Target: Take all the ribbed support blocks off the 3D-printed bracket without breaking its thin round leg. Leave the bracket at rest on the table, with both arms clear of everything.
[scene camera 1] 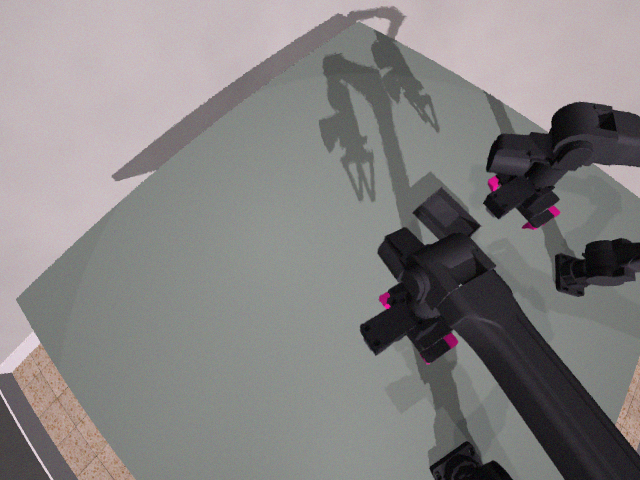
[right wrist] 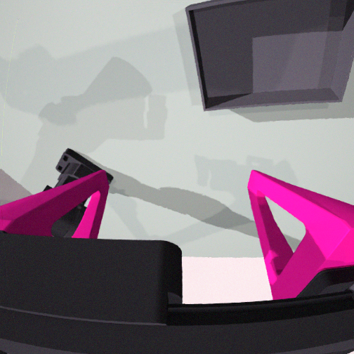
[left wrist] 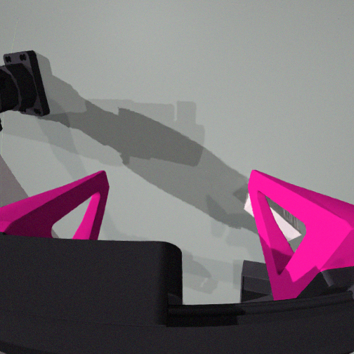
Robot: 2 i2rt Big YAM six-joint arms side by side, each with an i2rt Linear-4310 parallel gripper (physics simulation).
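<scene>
The bracket shows in part in the left wrist view: a white piece (left wrist: 282, 222) with a grey ribbed part (left wrist: 291, 214) beside it, seen through the opening of the right-hand finger. The bracket's thin leg cannot be made out, and in scene camera 1 the bracket does not show. My left gripper (scene camera 1: 416, 320) (left wrist: 178, 178) is open and empty, above the table with the bracket off to one side. My right gripper (scene camera 1: 523, 197) (right wrist: 178, 177) is open and empty, held above the table near its right edge in scene camera 1. The bracket does not show in the right wrist view.
A dark open tray (scene camera 1: 461, 208) (left wrist: 255, 268) (right wrist: 275, 99) stands on the green-grey table (scene camera 1: 232, 258), beyond the left arm and left of the right gripper in scene camera 1. Dark flanged mounts (scene camera 1: 568, 273) stand near the right and bottom edges. Arm shadows cross the table.
</scene>
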